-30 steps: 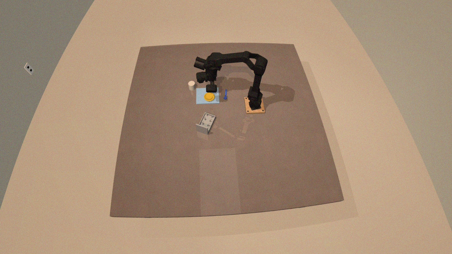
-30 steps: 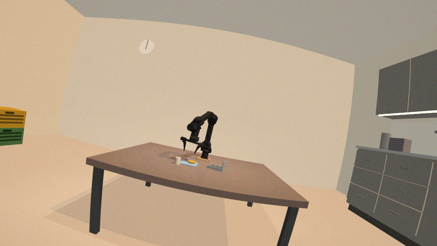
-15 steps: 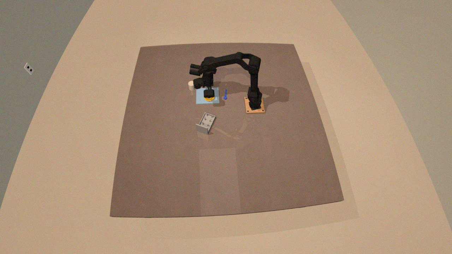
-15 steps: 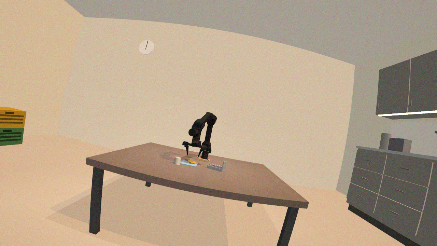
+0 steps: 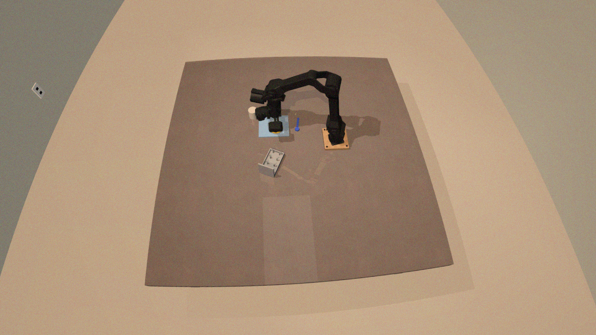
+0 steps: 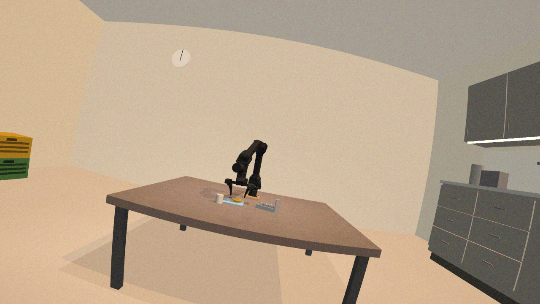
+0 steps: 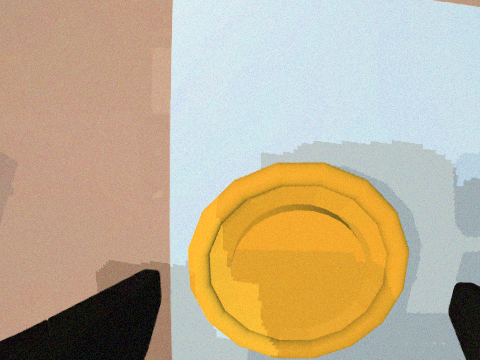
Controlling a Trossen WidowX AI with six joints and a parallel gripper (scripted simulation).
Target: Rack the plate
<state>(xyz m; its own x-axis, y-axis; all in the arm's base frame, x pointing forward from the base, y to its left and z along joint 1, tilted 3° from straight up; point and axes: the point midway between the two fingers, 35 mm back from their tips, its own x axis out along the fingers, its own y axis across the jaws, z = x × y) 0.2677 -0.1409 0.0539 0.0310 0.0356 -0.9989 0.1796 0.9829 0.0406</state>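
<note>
My gripper tip is now 2 cm above the yellow plate. Also, from my gripper tip: grey dish rack: 19 cm to the left, 6 cm ahead, 1 cm below; then white cup: 11 cm to the right, 9 cm ahead, 1 cm below; then blue spoon: 11 cm behind, 3 cm below, 1 cm to the left.
</note>
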